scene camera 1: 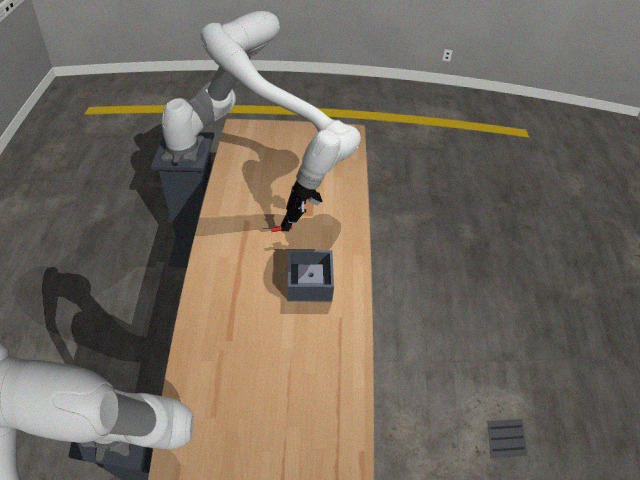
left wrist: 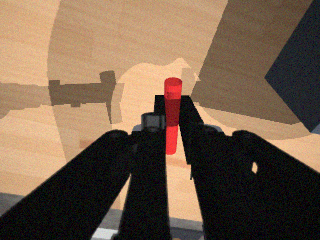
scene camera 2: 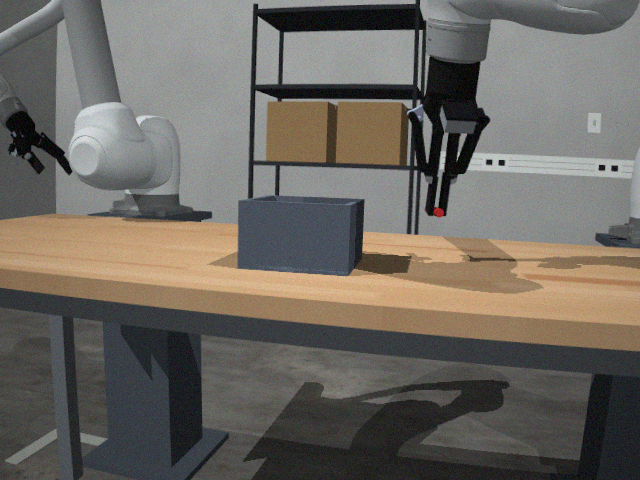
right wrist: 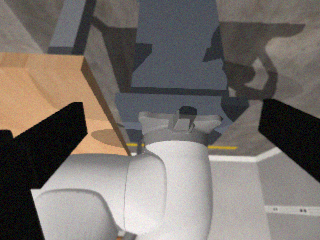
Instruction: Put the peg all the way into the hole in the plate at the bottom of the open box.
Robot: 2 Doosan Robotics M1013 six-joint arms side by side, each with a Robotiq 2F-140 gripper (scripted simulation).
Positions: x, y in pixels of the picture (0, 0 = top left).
left gripper: scene camera 1 284, 228; left wrist; scene camera 2
right gripper: scene camera 2 56, 171; right wrist 172, 116; not seen in scene camera 1 (out of frame); not seen in the left wrist view (out of frame)
same spot on left gripper: (scene camera 2: 430, 169) = (left wrist: 218, 133)
